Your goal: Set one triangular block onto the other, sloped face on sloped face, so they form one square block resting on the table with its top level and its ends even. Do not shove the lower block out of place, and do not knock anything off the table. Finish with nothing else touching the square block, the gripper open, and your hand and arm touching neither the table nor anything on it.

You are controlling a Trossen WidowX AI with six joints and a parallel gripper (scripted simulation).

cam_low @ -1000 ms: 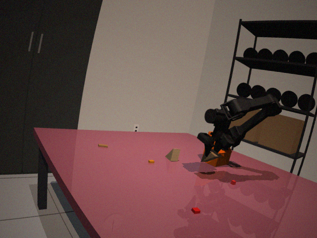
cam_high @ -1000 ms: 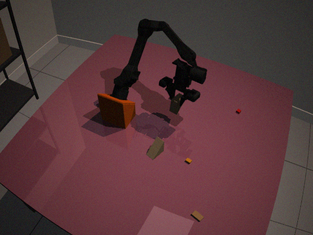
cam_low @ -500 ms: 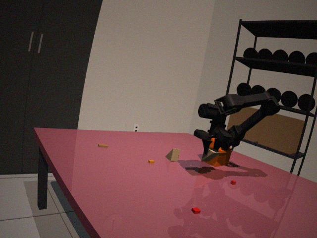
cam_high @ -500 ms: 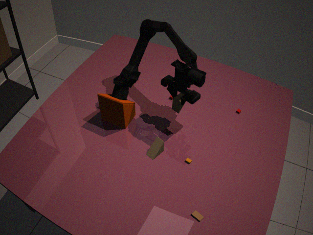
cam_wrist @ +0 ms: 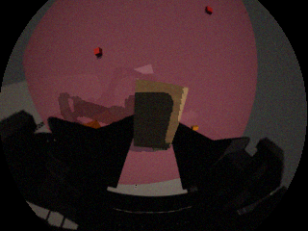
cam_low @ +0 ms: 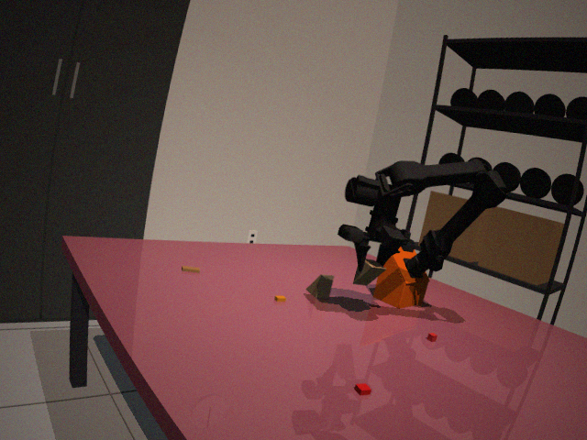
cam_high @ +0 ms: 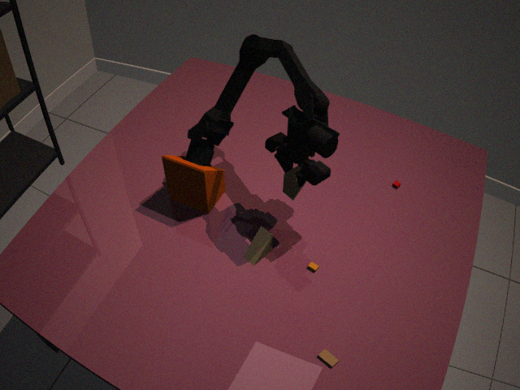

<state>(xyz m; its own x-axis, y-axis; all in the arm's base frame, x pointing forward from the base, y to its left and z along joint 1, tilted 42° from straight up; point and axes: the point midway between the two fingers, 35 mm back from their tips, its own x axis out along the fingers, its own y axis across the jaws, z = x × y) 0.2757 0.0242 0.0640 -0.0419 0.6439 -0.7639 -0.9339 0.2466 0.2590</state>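
Now: the triangular block 16 cm to the right of my gripper tip, 11 cm below it and 1 cm behind it. The rest, counted from my gripper tip: small orange piece: 14 cm to the right, 14 cm ahead, 12 cm below; flat tan piece: 36 cm to the right, 29 cm ahead, 12 cm below; red cube: 26 cm to the left, 24 cm ahead, 12 cm below.
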